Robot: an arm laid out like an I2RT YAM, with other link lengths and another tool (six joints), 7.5 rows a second.
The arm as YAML. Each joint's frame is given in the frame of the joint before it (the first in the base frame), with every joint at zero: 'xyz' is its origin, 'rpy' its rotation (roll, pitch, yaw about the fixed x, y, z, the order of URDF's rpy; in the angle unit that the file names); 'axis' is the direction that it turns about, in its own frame. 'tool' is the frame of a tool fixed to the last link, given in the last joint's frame.
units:
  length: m
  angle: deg
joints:
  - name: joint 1
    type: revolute
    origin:
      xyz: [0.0, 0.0, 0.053]
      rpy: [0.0, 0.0, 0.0]
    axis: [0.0, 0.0, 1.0]
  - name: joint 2
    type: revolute
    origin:
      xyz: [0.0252, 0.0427, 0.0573]
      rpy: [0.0, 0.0, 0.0]
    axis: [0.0, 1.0, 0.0]
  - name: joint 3
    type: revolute
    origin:
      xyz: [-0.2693, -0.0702, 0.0]
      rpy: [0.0, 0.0, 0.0]
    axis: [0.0, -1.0, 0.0]
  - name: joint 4
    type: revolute
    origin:
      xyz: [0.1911, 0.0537, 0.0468]
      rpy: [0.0, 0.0, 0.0]
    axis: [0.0, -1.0, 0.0]
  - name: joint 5
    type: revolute
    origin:
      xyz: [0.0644, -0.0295, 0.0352]
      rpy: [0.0, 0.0, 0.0]
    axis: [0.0, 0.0, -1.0]
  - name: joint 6
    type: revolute
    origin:
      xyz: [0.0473, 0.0, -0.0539]
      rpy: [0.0, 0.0, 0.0]
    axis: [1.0, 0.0, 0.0]
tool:
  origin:
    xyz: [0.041, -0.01, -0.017]
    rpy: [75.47, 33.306, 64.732]
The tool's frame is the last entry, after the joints.
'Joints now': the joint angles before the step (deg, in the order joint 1, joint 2, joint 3, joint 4, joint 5, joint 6). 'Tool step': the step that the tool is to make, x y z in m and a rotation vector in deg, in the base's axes. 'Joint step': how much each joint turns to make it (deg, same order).
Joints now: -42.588 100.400 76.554 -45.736 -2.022 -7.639
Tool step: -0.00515 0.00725 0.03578 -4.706 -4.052 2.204
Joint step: 0.482 -6.120 2.317 -2.338 0.001 -1.879
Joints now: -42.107 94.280 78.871 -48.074 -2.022 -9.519
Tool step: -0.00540 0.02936 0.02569 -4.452 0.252 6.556
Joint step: 5.092 -6.558 0.000 -3.957 2.492 -2.973
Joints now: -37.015 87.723 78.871 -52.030 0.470 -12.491
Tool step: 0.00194 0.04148 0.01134 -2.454 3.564 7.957
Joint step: 10.143 -3.715 0.000 -5.443 4.525 0.044
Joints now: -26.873 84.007 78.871 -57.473 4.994 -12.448
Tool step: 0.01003 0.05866 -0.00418 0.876 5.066 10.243
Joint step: 15.998 -0.175 -0.612 -5.202 3.126 4.918
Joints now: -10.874 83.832 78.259 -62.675 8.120 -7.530
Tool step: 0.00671 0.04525 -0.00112 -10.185 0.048 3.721
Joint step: 17.180 0.590 -1.553 0.043 14.316 9.246
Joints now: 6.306 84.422 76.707 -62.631 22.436 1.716
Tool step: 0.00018 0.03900 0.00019 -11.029 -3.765 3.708
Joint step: 15.016 1.442 -1.683 0.087 14.579 8.130
